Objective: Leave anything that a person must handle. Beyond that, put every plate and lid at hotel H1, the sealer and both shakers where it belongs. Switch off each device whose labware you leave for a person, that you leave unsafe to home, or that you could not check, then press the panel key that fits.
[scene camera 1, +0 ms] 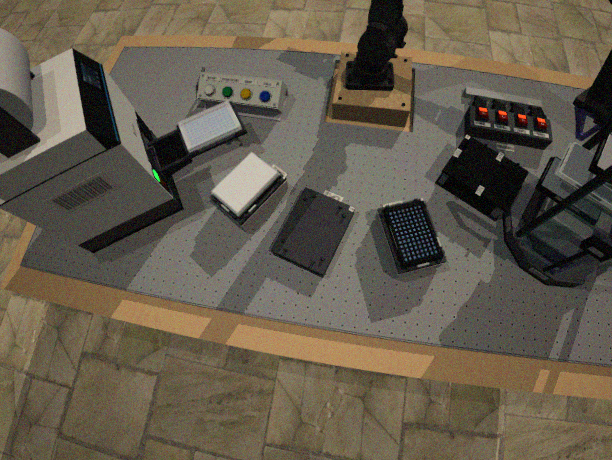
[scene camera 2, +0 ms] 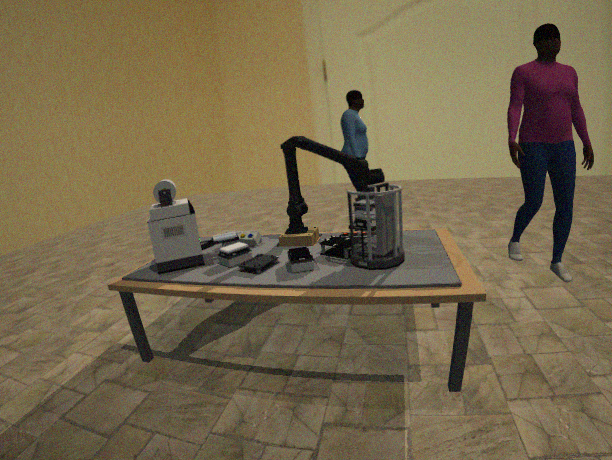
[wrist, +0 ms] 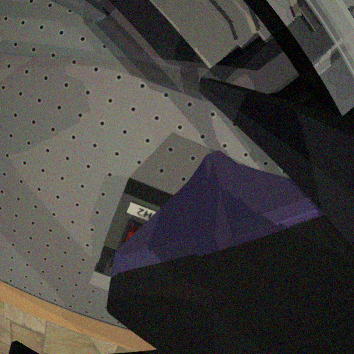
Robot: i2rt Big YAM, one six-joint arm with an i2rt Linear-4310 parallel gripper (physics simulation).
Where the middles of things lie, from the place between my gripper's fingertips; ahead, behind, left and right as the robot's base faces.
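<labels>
Black well plate with blue wells [scene camera 1: 414,239] at 33 cm to the right of my hand, 18 cm ahead of it and 11 cm below it. Plate hotel [scene camera 1: 556,243] at 14 cm ahead of my hand and 2 cm to the left of it.
</labels>
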